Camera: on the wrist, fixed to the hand. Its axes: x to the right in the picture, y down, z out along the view.
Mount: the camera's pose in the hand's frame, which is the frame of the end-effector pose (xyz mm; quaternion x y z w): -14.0 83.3 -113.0 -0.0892 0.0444 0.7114 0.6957
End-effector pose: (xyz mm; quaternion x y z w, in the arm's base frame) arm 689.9 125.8 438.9 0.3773 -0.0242 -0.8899 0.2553
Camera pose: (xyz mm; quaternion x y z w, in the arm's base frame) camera 811.7 77.0 387.1 0.2620 -0.1945 -0.4229 0.8454
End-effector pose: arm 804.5 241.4 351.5 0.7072 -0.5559 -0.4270 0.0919
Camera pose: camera 825.1 184.1 478.8 0.1073 -0.8477 -0.2499 0.4555
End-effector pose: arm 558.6 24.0 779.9 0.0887 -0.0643 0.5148 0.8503
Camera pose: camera 480.3 74.3 673.9 -0.0827 -0.1160 0.9612 0.2361
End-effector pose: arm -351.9 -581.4 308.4 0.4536 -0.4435 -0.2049 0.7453
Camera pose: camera -271.6 -473.6 351.2 -0.0573 -0.5799 0.3683 0.7245
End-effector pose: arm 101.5 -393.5 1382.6 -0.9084 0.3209 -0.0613 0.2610
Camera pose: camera 13.1 -488.8 1437.4 -0.4242 0.8865 0.1313 0.1299
